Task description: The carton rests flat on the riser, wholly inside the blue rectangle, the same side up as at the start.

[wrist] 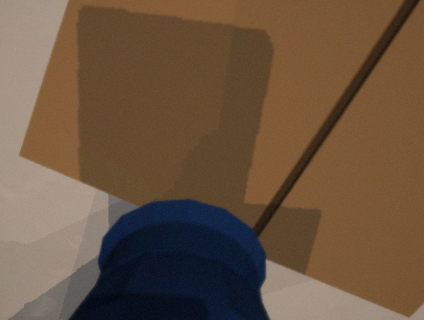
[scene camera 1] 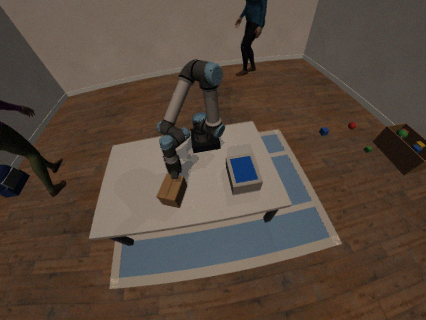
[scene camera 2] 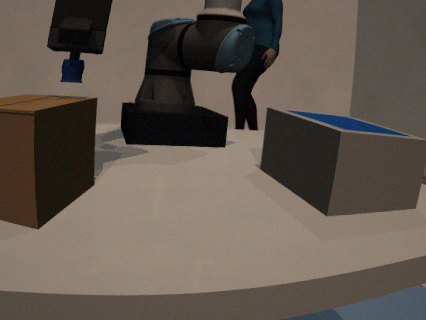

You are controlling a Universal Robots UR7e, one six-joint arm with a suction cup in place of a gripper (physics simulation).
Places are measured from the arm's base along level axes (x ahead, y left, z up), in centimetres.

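Pixels of known places: hand at its tool point: (wrist: 184, 271) (scene camera 2: 70, 82); arm's base at its link origin: (scene camera 1: 202, 137) (scene camera 2: 164, 108).
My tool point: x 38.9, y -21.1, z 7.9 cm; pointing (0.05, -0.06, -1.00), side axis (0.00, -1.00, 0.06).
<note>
For each thing: its middle in the pictures, then the offset to it from my tool point. Level surfaces: height alone.
- brown carton at the middle of its body: (scene camera 2: 29, 149) (scene camera 1: 173, 190) dx +7.4, dy -4.9, dz -8.6 cm
- grey riser at the middle of its body: (scene camera 2: 341, 155) (scene camera 1: 242, 173) dx +2.6, dy +45.5, dz -9.1 cm
- blue rectangle at the middle of its body: (scene camera 2: 346, 122) (scene camera 1: 243, 168) dx +2.6, dy +45.5, dz -3.1 cm
- white table at its surface level: dz -15.1 cm
The brown carton (scene camera 1: 171, 192) (scene camera 2: 65, 155) (wrist: 160, 90) stands upright on the table, with its seamed top facing up. The grey riser (scene camera 1: 246, 188) (scene camera 2: 300, 155) stands apart from it, to the right in both scene views. The blue rectangle (scene camera 1: 243, 169) (scene camera 2: 347, 123) lies on the riser's top, with no carton on it. My gripper (scene camera 1: 174, 176) (scene camera 2: 72, 81) (wrist: 182, 217), a blue suction cup, points down and holds nothing. A gap shows between the cup and the level of the carton's top in scene camera 2. In the wrist view the cup overlaps the carton's near edge.
The white table (scene camera 1: 130, 170) (scene camera 2: 175, 240) carries the arm's black base (scene camera 1: 206, 143) (scene camera 2: 175, 127), behind and between carton and riser. A person (scene camera 1: 254, 25) (scene camera 2: 262, 45) stands behind the table; another (scene camera 1: 30, 150) is at the left. An open brown box (scene camera 1: 398, 152) is on the floor at right.
</note>
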